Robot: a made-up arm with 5 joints.
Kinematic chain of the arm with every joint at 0, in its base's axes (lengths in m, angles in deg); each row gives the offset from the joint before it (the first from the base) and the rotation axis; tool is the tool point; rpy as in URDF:
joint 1: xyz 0 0 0.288 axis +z
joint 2: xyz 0 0 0 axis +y
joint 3: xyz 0.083 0 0.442 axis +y
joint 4: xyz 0.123 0 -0.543 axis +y
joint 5: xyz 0.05 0 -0.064 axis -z
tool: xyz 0 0 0 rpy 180 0 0
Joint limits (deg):
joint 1: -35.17..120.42
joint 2: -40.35..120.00
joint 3: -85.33..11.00
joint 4: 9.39..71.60
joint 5: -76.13..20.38
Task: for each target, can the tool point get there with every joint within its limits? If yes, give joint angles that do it. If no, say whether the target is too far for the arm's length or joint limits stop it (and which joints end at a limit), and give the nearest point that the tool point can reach.
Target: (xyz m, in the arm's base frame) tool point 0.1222 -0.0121 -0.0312
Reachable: yes | joints -5.65 41.74 -7.78 27.29 -54.94
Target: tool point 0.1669 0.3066 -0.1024
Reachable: yes | joints 61.44 47.15 -34.73 50.93 10.43
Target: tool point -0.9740 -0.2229 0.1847
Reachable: no: joint limits stop it (at a limit: joint 2) | nearest point -0.2831 -0.0648 0.0845 | short by 0.716 m
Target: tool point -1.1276 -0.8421 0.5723
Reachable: no: too far | nearest point -0.2120 -0.1583 0.1951 | short by 1.203 m
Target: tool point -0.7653 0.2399 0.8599
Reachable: no: joint limits stop it (at a limit: joint 1) | nearest point -0.3010 0.5125 0.8599 | short by 0.538 m
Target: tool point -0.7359 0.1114 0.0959
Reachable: no: joint limits stop it (at a limit: joint 2) | nearest point -0.2906 0.0440 0.0541 | short by 0.452 m
